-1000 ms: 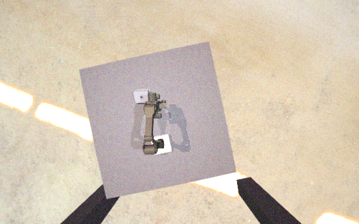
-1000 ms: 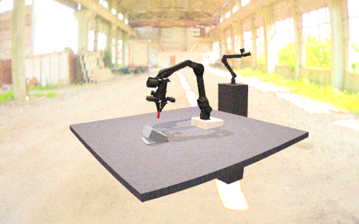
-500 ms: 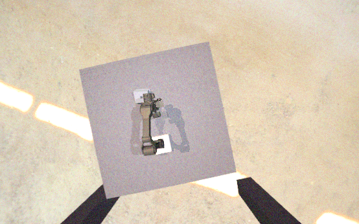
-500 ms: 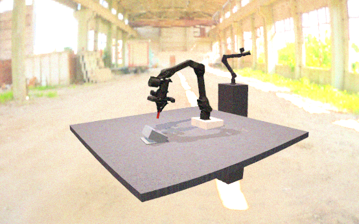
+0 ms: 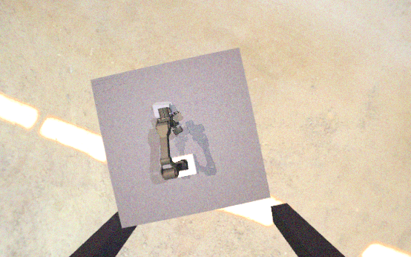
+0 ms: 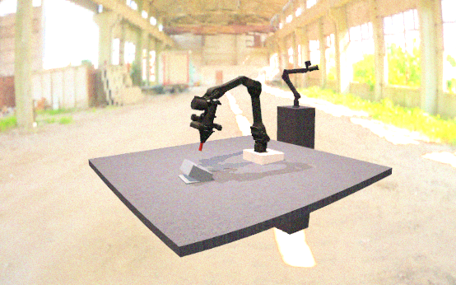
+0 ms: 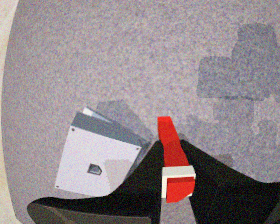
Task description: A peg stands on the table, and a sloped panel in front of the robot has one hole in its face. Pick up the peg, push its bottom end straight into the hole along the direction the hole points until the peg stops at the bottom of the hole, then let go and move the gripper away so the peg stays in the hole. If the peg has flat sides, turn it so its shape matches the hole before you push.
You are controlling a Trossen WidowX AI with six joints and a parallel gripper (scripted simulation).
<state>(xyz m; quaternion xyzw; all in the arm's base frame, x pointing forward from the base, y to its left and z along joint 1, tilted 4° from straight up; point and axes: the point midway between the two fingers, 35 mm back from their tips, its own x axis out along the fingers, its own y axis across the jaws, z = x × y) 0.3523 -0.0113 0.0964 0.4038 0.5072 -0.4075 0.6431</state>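
Right now my gripper tip is 12 cm to the right of the sloped panel, 10 cm short of it and 10 cm above it. From my gripper tip the other things lie so: red peg (2 cm above).
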